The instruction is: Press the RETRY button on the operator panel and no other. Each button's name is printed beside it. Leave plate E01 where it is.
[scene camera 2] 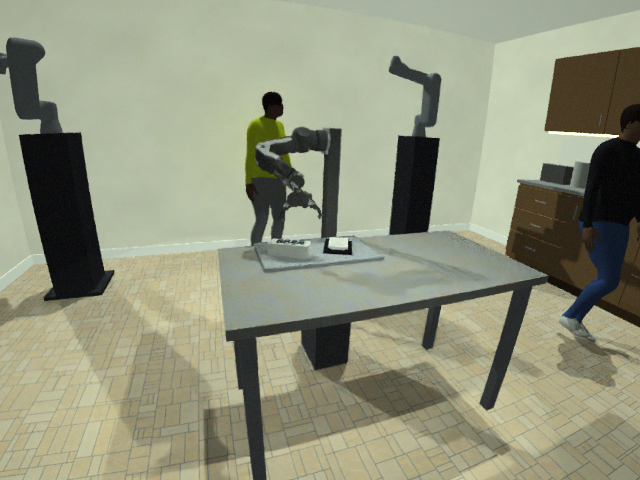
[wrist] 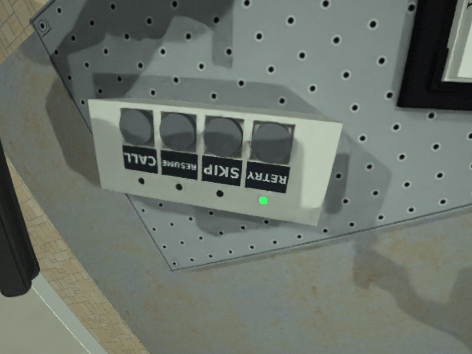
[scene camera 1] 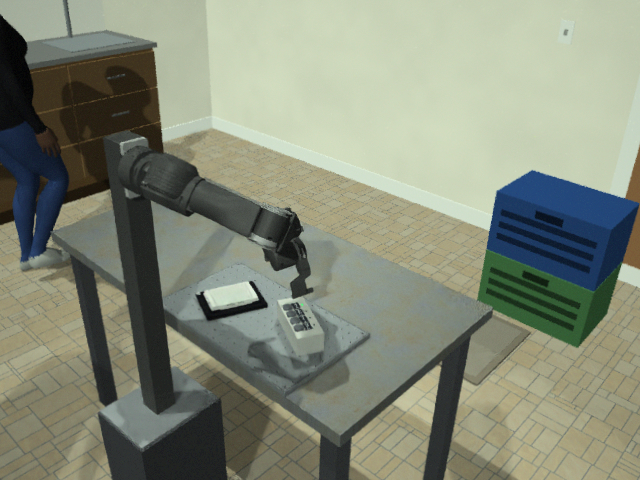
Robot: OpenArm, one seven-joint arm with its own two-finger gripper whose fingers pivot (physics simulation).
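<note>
The white operator panel (scene camera 1: 309,345) (scene camera 2: 295,251) (wrist: 304,197) has four round grey buttons in a row. In the wrist view the printed names appear upside down: the RETRY button (wrist: 271,142) is rightmost, then the SKIP button (wrist: 223,136), the RESUME button (wrist: 178,131) and the CALL button (wrist: 136,127). A green light (wrist: 263,200) (scene camera 1: 302,304) is lit by RETRY; the other three indicators are dark. My gripper (scene camera 2: 301,217) is open and empty, above the panel and apart from it. Plate E01 (scene camera 1: 231,296) (scene camera 2: 338,242) (wrist: 464,56), white, lies in a black holder; its label is unreadable.
The panel and the black holder (scene camera 1: 207,309) (scene camera 2: 327,250) (wrist: 425,92) stand on a perforated grey board (scene camera 1: 181,305) (scene camera 2: 368,255) (wrist: 325,30) on the table (scene camera 1: 408,330) (scene camera 2: 392,279). A person in black (scene camera 1: 11,87) (scene camera 2: 607,180) and one in yellow (scene camera 2: 256,139) stand beyond the table.
</note>
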